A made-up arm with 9 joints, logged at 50 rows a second.
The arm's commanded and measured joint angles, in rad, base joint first. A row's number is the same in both.
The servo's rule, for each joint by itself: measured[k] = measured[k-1] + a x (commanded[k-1-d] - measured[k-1]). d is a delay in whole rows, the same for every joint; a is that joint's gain. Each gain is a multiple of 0.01, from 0.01 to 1. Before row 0 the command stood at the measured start. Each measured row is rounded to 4 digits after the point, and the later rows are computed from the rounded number. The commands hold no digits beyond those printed.
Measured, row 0:
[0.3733, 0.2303, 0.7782, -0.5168, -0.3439, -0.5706, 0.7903, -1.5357, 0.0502]
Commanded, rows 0 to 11:
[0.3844, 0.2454, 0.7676, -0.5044, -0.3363, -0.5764, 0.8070, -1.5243, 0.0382]
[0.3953, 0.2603, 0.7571, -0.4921, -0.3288, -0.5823, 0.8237, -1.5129, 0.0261]
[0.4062, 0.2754, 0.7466, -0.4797, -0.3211, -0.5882, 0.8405, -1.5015, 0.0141]
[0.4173, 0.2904, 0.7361, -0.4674, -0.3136, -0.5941, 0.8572, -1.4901, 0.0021]
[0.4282, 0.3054, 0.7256, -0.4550, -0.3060, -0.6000, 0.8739, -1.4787, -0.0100]
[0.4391, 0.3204, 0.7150, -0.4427, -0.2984, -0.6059, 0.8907, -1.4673, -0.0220]
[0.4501, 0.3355, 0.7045, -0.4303, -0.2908, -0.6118, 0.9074, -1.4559, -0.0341]
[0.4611, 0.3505, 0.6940, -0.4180, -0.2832, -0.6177, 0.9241, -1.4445, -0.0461]
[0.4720, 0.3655, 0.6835, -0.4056, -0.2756, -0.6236, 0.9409, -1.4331, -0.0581]
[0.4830, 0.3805, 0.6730, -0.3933, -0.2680, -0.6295, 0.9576, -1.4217, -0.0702]
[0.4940, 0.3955, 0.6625, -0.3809, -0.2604, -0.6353, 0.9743, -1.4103, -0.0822]
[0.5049, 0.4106, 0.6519, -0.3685, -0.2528, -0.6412, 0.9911, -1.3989, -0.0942]
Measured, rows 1 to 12:
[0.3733, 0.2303, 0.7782, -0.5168, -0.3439, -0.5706, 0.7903, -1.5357, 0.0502]
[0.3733, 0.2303, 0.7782, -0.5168, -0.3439, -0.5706, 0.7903, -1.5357, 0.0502]
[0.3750, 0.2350, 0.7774, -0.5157, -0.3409, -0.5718, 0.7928, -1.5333, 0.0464]
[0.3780, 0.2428, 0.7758, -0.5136, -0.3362, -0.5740, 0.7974, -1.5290, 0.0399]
[0.3822, 0.2529, 0.7735, -0.5105, -0.3303, -0.5770, 0.8039, -1.5232, 0.0316]
[0.3875, 0.2645, 0.7705, -0.5066, -0.3238, -0.5806, 0.8119, -1.5162, 0.0222]
[0.3936, 0.2772, 0.7669, -0.5020, -0.3169, -0.5847, 0.8212, -1.5083, 0.0119]
[0.4004, 0.2906, 0.7627, -0.4967, -0.3097, -0.5892, 0.8316, -1.4997, 0.0011]
[0.4079, 0.3045, 0.7580, -0.4907, -0.3023, -0.5939, 0.8430, -1.4905, -0.0102]
[0.4159, 0.3188, 0.7529, -0.4842, -0.2949, -0.5989, 0.8552, -1.4808, -0.0217]
[0.4243, 0.3333, 0.7473, -0.4771, -0.2874, -0.6041, 0.8681, -1.4708, -0.0333]
[0.4331, 0.3479, 0.7414, -0.4696, -0.2798, -0.6094, 0.8815, -1.4605, -0.0451]
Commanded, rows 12 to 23:
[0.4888, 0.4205, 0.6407, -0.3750, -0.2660, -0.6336, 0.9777, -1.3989, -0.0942]
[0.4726, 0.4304, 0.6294, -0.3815, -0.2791, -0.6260, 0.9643, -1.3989, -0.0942]
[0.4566, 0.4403, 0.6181, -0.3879, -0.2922, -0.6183, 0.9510, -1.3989, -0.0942]
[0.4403, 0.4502, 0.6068, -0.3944, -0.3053, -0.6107, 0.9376, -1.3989, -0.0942]
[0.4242, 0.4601, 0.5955, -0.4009, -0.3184, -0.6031, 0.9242, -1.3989, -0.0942]
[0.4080, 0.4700, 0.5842, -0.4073, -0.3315, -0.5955, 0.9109, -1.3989, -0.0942]
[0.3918, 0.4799, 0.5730, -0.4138, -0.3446, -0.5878, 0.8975, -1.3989, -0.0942]
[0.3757, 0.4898, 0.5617, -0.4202, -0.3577, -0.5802, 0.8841, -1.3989, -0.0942]
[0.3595, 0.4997, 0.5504, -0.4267, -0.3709, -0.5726, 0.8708, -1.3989, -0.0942]
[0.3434, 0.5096, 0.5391, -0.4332, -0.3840, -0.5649, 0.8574, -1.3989, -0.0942]
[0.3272, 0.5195, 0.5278, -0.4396, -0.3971, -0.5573, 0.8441, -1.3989, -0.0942]
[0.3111, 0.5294, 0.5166, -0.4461, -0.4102, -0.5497, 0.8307, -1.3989, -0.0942]
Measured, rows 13 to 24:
[0.4422, 0.3627, 0.7351, -0.4616, -0.2722, -0.6148, 0.8954, -1.4500, -0.0570]
[0.4516, 0.3775, 0.7284, -0.4532, -0.2646, -0.6203, 0.9098, -1.4393, -0.0689]
[0.4572, 0.3908, 0.7214, -0.4462, -0.2651, -0.6231, 0.9200, -1.4308, -0.0770]
[0.4595, 0.4031, 0.7140, -0.4404, -0.2706, -0.6237, 0.9266, -1.4241, -0.0825]
[0.4591, 0.4146, 0.7063, -0.4357, -0.2790, -0.6226, 0.9303, -1.4188, -0.0862]
[0.4563, 0.4256, 0.6983, -0.4320, -0.2893, -0.6201, 0.9314, -1.4146, -0.0888]
[0.4515, 0.4363, 0.6901, -0.4292, -0.3006, -0.6165, 0.9303, -1.4113, -0.0905]
[0.4450, 0.4467, 0.6816, -0.4272, -0.3127, -0.6121, 0.9274, -1.4087, -0.0917]
[0.4370, 0.4570, 0.6729, -0.4260, -0.3251, -0.6070, 0.9229, -1.4066, -0.0925]
[0.4278, 0.4672, 0.6640, -0.4255, -0.3378, -0.6014, 0.9171, -1.4050, -0.0930]
[0.4176, 0.4773, 0.6549, -0.4256, -0.3507, -0.5954, 0.9102, -1.4037, -0.0934]
[0.4065, 0.4873, 0.6456, -0.4263, -0.3637, -0.5890, 0.9023, -1.4027, -0.0937]

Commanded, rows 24 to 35:
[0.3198, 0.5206, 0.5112, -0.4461, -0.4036, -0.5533, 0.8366, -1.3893, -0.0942]
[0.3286, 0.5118, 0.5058, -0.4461, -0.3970, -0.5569, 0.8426, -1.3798, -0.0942]
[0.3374, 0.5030, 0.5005, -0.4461, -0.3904, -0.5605, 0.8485, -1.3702, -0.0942]
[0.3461, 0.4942, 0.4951, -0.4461, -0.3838, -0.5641, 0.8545, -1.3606, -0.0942]
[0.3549, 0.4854, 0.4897, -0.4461, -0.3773, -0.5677, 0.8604, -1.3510, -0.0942]
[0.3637, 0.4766, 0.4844, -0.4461, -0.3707, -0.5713, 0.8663, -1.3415, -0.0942]
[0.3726, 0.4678, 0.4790, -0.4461, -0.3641, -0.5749, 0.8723, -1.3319, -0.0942]
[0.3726, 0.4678, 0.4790, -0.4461, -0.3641, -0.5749, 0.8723, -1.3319, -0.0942]
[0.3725, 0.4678, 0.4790, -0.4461, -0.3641, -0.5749, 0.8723, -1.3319, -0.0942]
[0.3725, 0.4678, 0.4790, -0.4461, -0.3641, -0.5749, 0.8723, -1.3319, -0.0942]
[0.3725, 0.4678, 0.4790, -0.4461, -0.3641, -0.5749, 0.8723, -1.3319, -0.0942]
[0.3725, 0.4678, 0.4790, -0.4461, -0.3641, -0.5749, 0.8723, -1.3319, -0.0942]
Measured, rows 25 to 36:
[0.3946, 0.4973, 0.6362, -0.4275, -0.3767, -0.5823, 0.8936, -1.4019, -0.0939]
[0.3821, 0.5073, 0.6266, -0.4292, -0.3898, -0.5755, 0.8842, -1.4013, -0.0940]
[0.3728, 0.5114, 0.6174, -0.4307, -0.3952, -0.5708, 0.8771, -1.3988, -0.0941]
[0.3662, 0.5115, 0.6085, -0.4321, -0.3959, -0.5679, 0.8719, -1.3948, -0.0941]
[0.3619, 0.5089, 0.5999, -0.4334, -0.3938, -0.5663, 0.8684, -1.3896, -0.0941]
[0.3595, 0.5043, 0.5915, -0.4345, -0.3899, -0.5658, 0.8663, -1.3835, -0.0941]
[0.3588, 0.4984, 0.5834, -0.4355, -0.3850, -0.5662, 0.8654, -1.3767, -0.0941]
[0.3595, 0.4916, 0.5755, -0.4365, -0.3794, -0.5673, 0.8655, -1.3693, -0.0941]
[0.3615, 0.4842, 0.5678, -0.4374, -0.3734, -0.5689, 0.8665, -1.3614, -0.0941]
[0.3632, 0.4791, 0.5607, -0.4382, -0.3698, -0.5702, 0.8674, -1.3552, -0.0941]
[0.3646, 0.4756, 0.5542, -0.4389, -0.3676, -0.5712, 0.8681, -1.3503, -0.0941]
[0.3658, 0.4732, 0.5482, -0.4395, -0.3662, -0.5720, 0.8687, -1.3464, -0.0941]

